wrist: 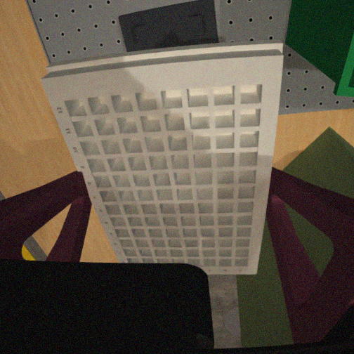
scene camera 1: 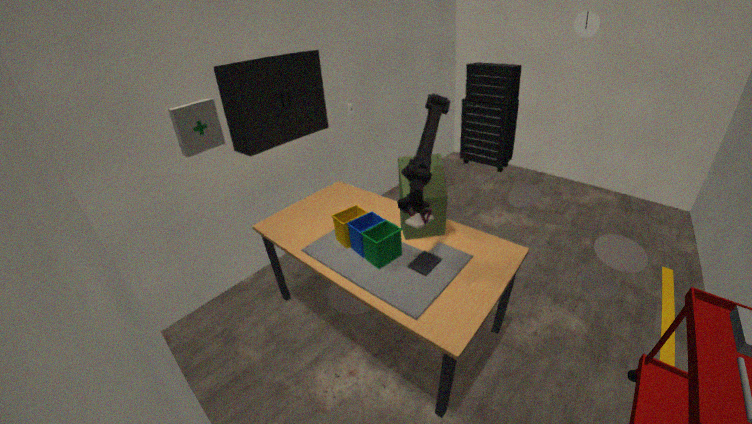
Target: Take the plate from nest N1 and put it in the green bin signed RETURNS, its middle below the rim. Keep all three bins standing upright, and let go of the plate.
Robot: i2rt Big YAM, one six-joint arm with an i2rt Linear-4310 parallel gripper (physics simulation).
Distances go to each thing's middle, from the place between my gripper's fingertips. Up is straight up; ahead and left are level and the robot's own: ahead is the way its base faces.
Labels:
I see the white plate (wrist: 175,144) 10 mm above my hand. From my hand the other things lie so: green bin (scene camera 1: 382,243) 190 mm below, 160 mm to the right, 130 mm ahead; then blue bin (scene camera 1: 357,226) 290 mm to the right, 190 mm below, 150 mm ahead.

